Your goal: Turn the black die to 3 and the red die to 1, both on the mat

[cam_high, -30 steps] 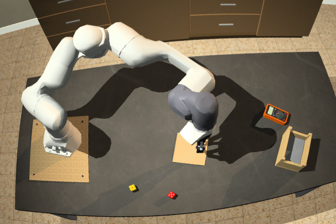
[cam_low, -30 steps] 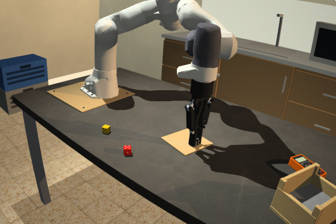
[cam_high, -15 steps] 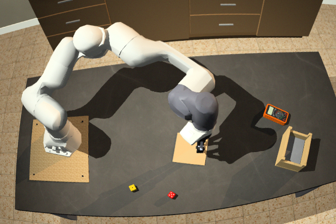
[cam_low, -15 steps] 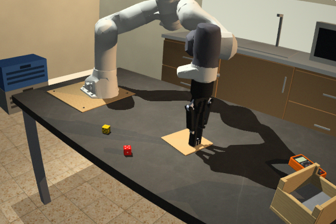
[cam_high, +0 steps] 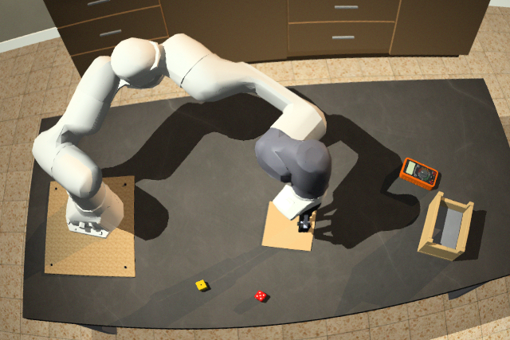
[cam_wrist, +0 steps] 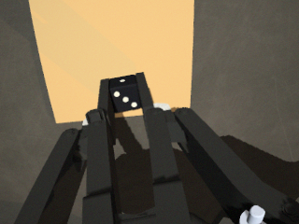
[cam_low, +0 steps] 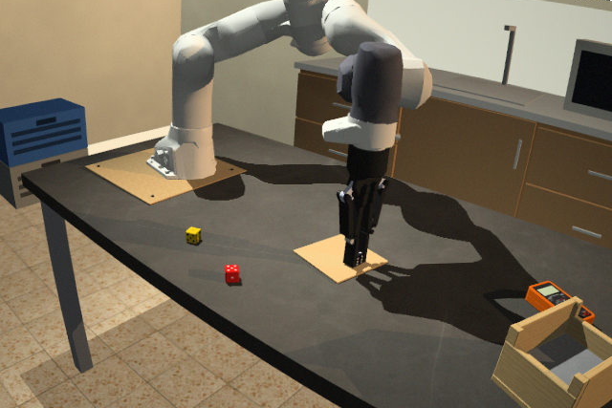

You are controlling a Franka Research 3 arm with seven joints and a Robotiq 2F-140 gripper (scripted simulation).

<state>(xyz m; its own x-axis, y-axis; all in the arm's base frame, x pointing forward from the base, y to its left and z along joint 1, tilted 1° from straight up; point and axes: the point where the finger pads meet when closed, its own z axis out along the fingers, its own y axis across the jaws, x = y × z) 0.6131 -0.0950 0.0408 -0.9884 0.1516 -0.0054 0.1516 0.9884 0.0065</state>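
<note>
My hand is 2 cm above the black die. From my hand the other things lie so: yellow die (30 cm behind, 16 cm to the right, 3 cm below); tan mat (4 cm below, 4 cm behind, 1 cm to the left); red die (21 cm to the right, 14 cm behind, 3 cm below).
</note>
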